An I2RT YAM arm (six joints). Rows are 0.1 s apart.
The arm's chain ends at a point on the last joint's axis. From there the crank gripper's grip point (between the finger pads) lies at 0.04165 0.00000 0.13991 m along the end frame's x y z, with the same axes.
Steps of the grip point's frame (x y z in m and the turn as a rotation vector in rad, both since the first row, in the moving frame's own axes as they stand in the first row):
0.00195 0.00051 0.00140 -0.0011 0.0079 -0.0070
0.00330 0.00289 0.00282 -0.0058 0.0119 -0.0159
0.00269 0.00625 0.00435 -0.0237 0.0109 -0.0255
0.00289 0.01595 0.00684 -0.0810 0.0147 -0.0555
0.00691 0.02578 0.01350 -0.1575 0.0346 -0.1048
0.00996 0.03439 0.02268 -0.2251 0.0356 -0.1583
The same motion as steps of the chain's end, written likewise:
0.00085 0.00065 0.00173 -0.0011 0.0079 -0.0070
0.00164 0.00276 0.00333 -0.0058 0.0119 -0.0159
0.00114 0.00402 0.00484 -0.0237 0.0109 -0.0255
0.00059 0.00703 0.00783 -0.0810 0.0147 -0.0555
0.00120 0.00858 0.01640 -0.1575 0.0346 -0.1048
0.00311 0.01037 0.02702 -0.2251 0.0356 -0.1583

